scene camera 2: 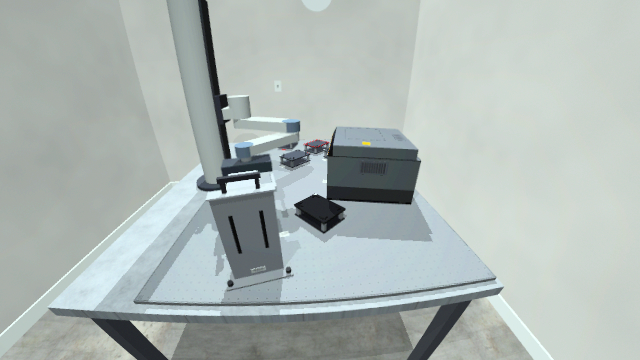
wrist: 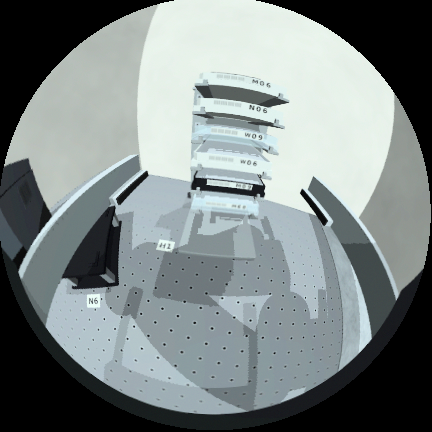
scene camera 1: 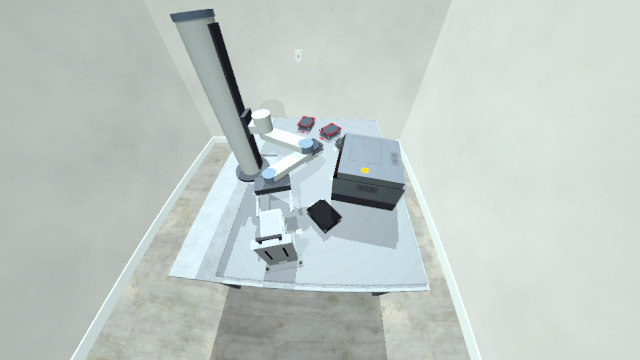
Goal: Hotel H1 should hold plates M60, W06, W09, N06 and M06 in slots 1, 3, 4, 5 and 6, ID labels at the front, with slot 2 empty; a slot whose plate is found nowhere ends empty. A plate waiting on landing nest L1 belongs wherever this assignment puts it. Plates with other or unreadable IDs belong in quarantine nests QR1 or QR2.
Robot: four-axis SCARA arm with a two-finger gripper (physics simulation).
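Frame: origin at the arm's base, x ahead, y left, z up, level; metres.
Where they show: gripper, fingertip midpoint: (wrist: 229, 168); arm's base at its link origin: (scene camera 1: 253, 169).
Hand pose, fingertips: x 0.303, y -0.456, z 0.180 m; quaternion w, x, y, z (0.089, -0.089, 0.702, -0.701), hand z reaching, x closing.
Things, the pixels of their top centre, and the offset from my fingertips.
- N06 at its top centre: (wrist: 235, 107) dy -0.091, dx +0.018, dz +0.060 m
- W09 at its top centre: (wrist: 232, 126) dy -0.091, dx +0.018, dz +0.032 m
- W06 at its top centre: (wrist: 230, 145) dy -0.091, dx +0.018, dz +0.003 m
- black plate at its top centre: (wrist: 227, 163) dy -0.091, dx +0.018, dz -0.025 m
- pale plate at its top centre: (wrist: 225, 179) dy -0.091, dx +0.018, dz -0.053 m
- black nest at its top centre: (wrist: 82, 234) (scene camera 2: 319, 205) (scene camera 1: 323, 212) dy +0.080, dx +0.230, dz -0.113 m
- card N6 at its top centre: (wrist: 92, 300) dy +0.159, dx +0.160, dz -0.167 m
- large grey device at its top centre: (scene camera 2: 370, 135) (scene camera 1: 371, 154) dy +0.342, dx +0.491, dz +0.088 m
- dark nest at its top centre: (scene camera 2: 294, 153) (scene camera 1: 310, 144) dy +0.670, dx +0.116, dz -0.107 m
Hotel H1 (scene camera 1: 276, 253) (scene camera 2: 251, 235) stands near the table's front left. In the wrist view its six levels hold, from the top, white plates M06 (wrist: 239, 79), N06 (wrist: 237, 106), W09 (wrist: 231, 132) and W06 (wrist: 229, 160), then a black plate (wrist: 226, 184) whose small label looks like M09, second from the bottom. Below it is a pale plate (wrist: 225, 205) whose faint label looks like M60. The labels face my camera. My gripper (scene camera 1: 275, 212) (wrist: 229, 168) is open and empty, behind the hotel on its label side, apart from the plates. Scene camera 2 has its fingers hidden behind the hotel.
A black nest (scene camera 1: 324, 215) (scene camera 2: 320, 209) (wrist: 92, 257) by card N6 (wrist: 93, 301) stands beside the hotel. A large grey device (scene camera 1: 372, 155) (scene camera 2: 375, 172) stands right. A dark nest (scene camera 2: 295, 158) and red-rimmed nests (scene camera 1: 306, 121) (scene camera 1: 330, 130) stand farther back.
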